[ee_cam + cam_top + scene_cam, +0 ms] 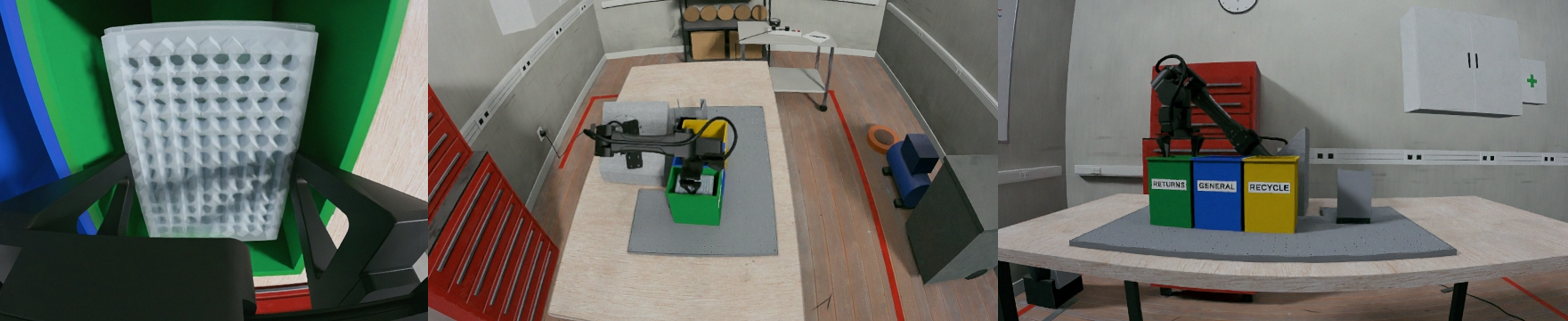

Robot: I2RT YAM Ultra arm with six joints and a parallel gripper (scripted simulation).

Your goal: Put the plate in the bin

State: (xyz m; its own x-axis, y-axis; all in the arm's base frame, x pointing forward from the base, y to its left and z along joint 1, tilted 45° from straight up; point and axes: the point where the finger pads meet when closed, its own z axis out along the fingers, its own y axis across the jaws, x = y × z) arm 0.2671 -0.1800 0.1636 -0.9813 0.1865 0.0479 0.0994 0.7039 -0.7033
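The green returns bin is 80 mm below my hand. From my hand the other things lie so: clear 96-well plate (10 mm below); then yellow recycle bin (260 mm to the left, 80 mm below, 30 mm ahead); then blue general bin (130 mm to the left, 80 mm below, 20 mm ahead).
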